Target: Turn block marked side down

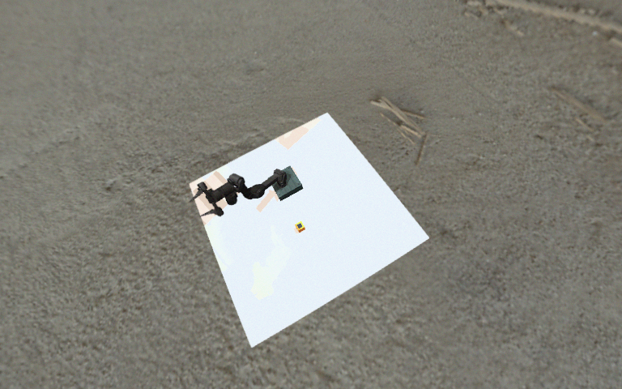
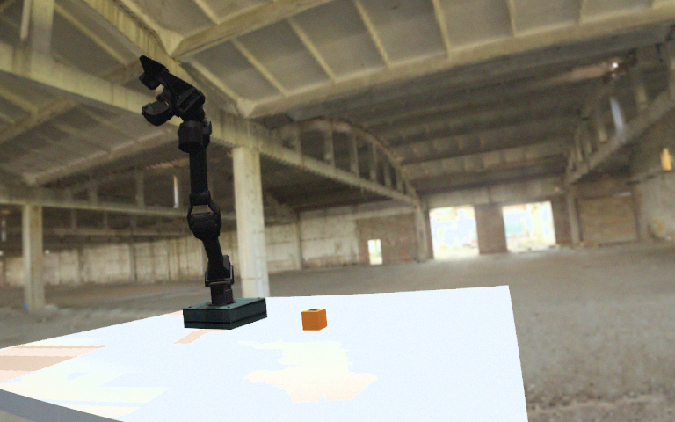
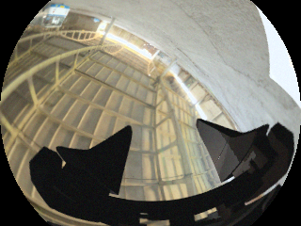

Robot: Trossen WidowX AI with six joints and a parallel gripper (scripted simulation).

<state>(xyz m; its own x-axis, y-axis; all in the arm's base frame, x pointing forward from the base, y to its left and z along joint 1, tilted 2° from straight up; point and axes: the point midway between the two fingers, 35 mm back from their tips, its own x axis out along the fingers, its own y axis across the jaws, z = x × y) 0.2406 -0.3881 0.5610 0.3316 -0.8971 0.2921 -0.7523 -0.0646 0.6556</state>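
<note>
Right now the orange block is 580 mm below my gripper tip, 420 mm to the left of it and 90 mm ahead of it.
</note>
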